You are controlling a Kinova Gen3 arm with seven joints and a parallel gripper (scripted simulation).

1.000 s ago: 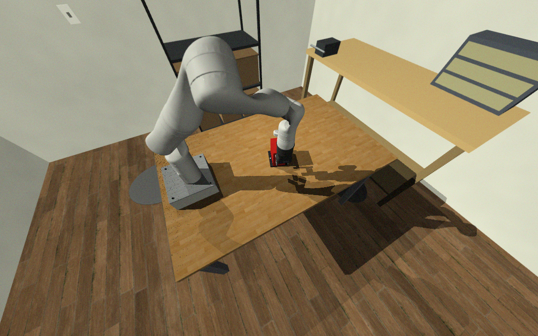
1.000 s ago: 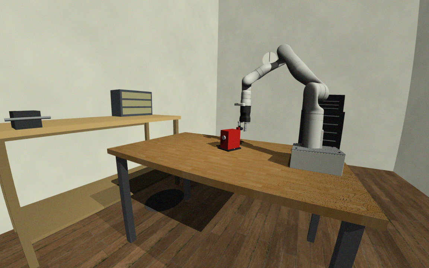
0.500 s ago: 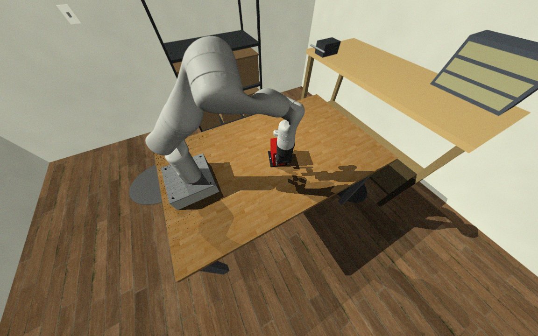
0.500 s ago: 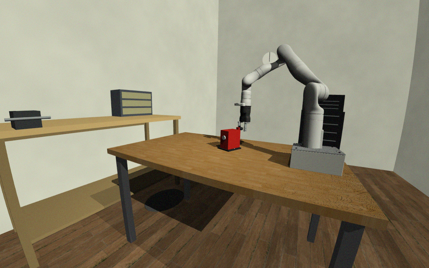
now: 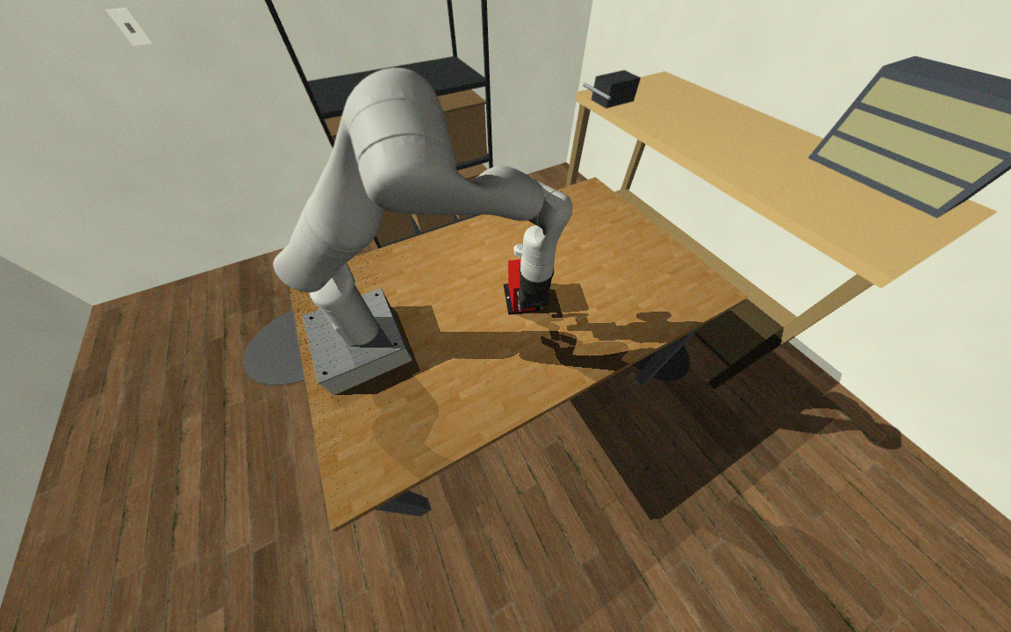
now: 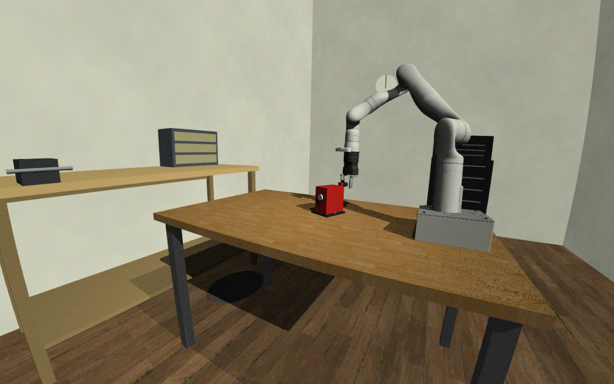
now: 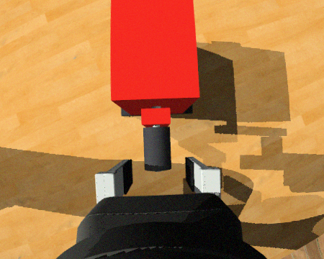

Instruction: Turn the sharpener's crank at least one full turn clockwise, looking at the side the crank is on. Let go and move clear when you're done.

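My hand is 2 cm to the right of the dark cylindrical handle and 1 cm short of it.
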